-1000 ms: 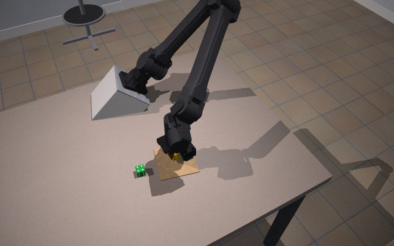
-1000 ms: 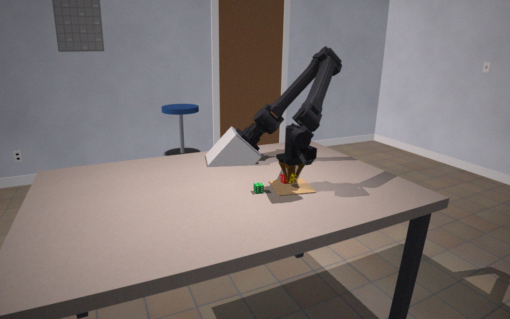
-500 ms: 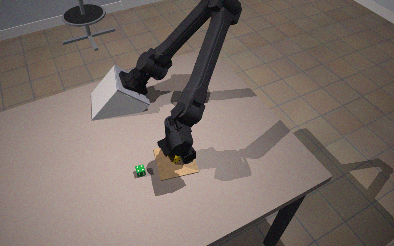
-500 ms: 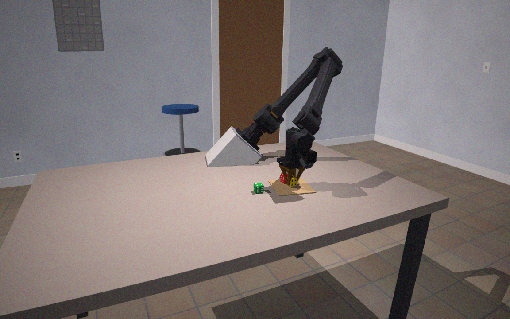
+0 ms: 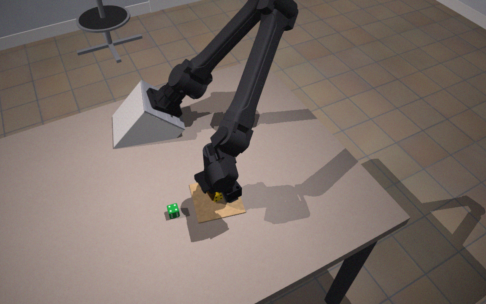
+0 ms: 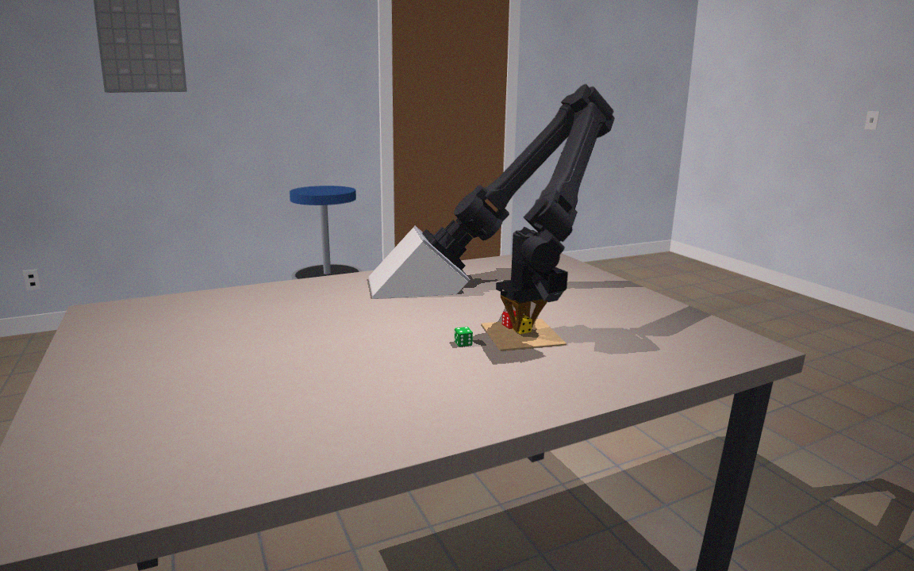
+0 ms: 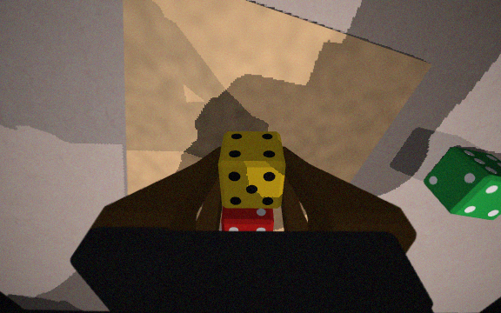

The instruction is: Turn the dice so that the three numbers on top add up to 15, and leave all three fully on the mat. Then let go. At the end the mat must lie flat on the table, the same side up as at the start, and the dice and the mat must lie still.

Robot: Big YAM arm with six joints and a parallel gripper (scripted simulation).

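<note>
My gripper is now right at the yellow die. The rest, counted from my hand: tan mat: 2 cm below; then green die: 13 cm to the right, 1 cm below; then red die: 4 cm behind.
</note>
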